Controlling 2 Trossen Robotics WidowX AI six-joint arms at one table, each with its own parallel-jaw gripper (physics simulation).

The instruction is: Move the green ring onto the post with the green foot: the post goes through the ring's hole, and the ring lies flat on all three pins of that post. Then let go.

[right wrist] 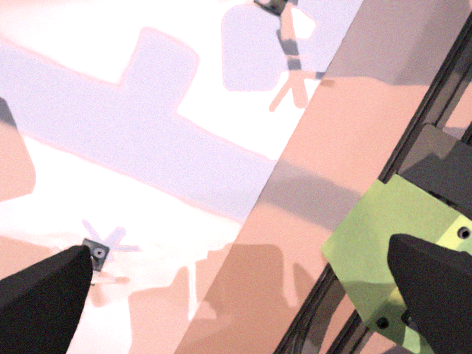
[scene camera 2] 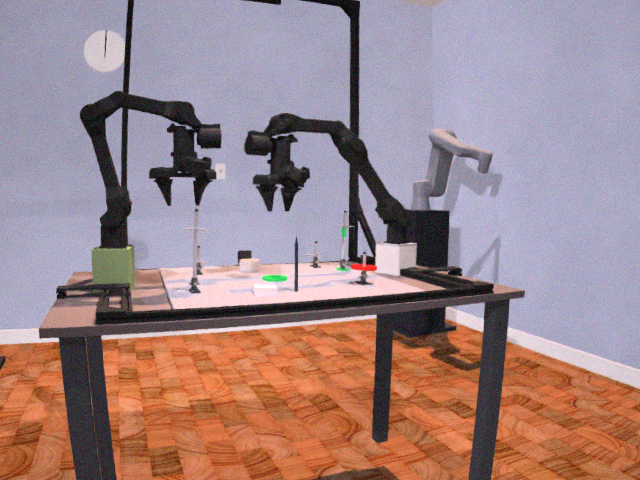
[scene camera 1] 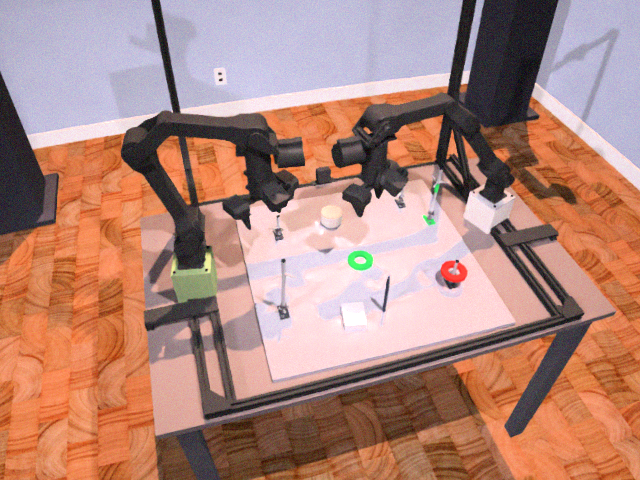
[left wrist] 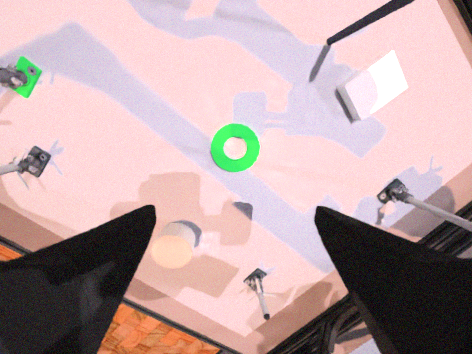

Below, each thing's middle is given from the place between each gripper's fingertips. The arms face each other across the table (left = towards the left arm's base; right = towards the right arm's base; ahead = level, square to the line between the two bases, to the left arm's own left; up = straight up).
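The green ring (left wrist: 232, 130) has my left hand 190 mm above it and 10 mm to the left of it. Counted from that same left hand, the white block (left wrist: 379, 81) is 180 mm ahead, 100 mm to the right and 190 mm below. Going by their middles, the green ring is the nearest to my left hand of the things named here.
As for the white block and my right hand, the hand is 200 mm above the block, 170 mm to the right of it and 200 mm short of it. The green ring is 260 mm to the left of my right hand, 210 mm below it and 20 mm ahead of it. By its middle, the ring is nearer to my left hand than to my right hand.
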